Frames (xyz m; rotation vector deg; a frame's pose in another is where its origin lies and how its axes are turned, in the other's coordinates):
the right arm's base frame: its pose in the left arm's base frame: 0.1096 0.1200 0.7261 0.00 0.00 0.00
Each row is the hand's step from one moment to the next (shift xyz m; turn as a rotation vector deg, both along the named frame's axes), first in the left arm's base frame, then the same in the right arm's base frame.
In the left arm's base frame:
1: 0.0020 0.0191 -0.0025 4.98 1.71 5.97
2: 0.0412 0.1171 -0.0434 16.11 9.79 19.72
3: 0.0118 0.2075 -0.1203 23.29 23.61 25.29
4: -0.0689 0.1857 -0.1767 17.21 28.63 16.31
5: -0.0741 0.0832 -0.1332 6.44 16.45 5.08
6: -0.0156 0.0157 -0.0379 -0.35 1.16 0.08
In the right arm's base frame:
1: 0.0020 0.0191 -0.0025 4.98 1.71 5.97
2: 0.0412 0.1171 -0.0434 16.11 9.79 19.72
3: 0.0118 0.2075 -0.1203 23.29 23.61 25.29
4: -0.0689 0.1857 -0.1767 17.21 28.63 16.31
5: -0.0741 0.0832 -0.1332 6.44 16.45 5.08
6: -0.0156 0.0157 -0.0379 -0.35 1.16 0.08

